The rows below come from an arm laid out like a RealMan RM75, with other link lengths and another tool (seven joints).
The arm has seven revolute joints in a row. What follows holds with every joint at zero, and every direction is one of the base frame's.
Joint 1 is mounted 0.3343 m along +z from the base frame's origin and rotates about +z.
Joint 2 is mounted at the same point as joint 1 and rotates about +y.
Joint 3 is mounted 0.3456 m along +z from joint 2 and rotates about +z.
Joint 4 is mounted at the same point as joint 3 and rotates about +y.
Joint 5 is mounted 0.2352 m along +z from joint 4 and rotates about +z.
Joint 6 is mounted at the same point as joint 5 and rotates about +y.
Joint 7 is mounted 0.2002 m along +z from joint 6 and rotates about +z.
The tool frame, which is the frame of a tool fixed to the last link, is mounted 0.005 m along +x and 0.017 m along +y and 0.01 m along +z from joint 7; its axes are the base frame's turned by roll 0, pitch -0.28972 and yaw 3.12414 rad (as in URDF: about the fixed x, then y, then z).
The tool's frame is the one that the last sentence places.
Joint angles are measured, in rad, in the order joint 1, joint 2, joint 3, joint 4, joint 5, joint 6, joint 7. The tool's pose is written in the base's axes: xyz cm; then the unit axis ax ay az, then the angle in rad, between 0 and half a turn. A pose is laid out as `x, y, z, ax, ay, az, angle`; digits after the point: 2 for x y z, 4 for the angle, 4 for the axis.
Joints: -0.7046, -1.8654, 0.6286, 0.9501, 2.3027, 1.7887, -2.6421
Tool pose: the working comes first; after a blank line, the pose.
Where each joint sits with the arm in this pose, in the base's axes (m; each line is computed from the numbers above, not from the rounded line before):
joint 1: 0.0000 0.0000 0.3343
joint 2: 0.0000 0.0000 0.3343
joint 3: -0.2520 0.2142 0.2340
joint 4: -0.2520 0.2142 0.2340
joint 5: -0.3130 0.4138 0.3423
joint 6: -0.3130 0.4138 0.3423
joint 7: -0.2995 0.4709 0.1509
the tool: -0.2812 0.4741 0.1427

-28.12, 47.41, 14.27, -0.6077, 0.7725, 0.1843, 2.6837
